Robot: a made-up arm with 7 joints.
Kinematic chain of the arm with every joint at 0, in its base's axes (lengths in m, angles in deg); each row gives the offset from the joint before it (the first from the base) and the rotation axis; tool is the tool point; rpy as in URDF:
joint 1: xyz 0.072 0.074 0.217 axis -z
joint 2: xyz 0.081 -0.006 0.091 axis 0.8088 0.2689 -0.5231
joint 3: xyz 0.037 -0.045 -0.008 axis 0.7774 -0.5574 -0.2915
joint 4: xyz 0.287 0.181 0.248 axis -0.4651 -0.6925 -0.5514
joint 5: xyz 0 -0.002 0.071 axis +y
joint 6: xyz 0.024 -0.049 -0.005 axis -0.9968 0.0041 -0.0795
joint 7: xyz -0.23 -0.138 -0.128 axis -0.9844 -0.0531 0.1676
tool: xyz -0.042 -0.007 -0.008 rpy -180 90 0
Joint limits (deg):
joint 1: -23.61..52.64
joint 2: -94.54..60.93
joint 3: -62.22..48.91
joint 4: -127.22..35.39
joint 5: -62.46..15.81
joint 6: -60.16..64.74
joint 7: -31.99..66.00
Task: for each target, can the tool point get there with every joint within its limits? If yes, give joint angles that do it. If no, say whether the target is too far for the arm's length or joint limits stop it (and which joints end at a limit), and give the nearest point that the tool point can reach.
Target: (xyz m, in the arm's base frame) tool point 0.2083 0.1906 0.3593
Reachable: yes | joints -17.76 -23.75 -4.91 22.03 -1.24 -28.50 16.71
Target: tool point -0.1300 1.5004 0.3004
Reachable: no: too far | nearest point 0.0821 0.6839 0.3377 | short by 0.844 m
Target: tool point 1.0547 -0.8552 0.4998
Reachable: no: too far | nearest point 0.5568 -0.3844 0.4042 | short by 0.692 m
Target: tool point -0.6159 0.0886 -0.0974
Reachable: no: joint limits stop it (at a limit: joint 1, joint 2, joint 3, joint 5, joint 6) | nearest point -0.4072 -0.1128 0.1399 | short by 0.375 m
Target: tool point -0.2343 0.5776 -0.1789
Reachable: no: joint limits stop it (at a limit: joint 1, joint 2, joint 5, joint 6, joint 7) | nearest point -0.0389 0.4474 0.0417 | short by 0.322 m
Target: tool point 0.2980 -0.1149 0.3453
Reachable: yes | joints 45.33 -29.36 -32.68 -111.66 -38.29 18.52 19.91
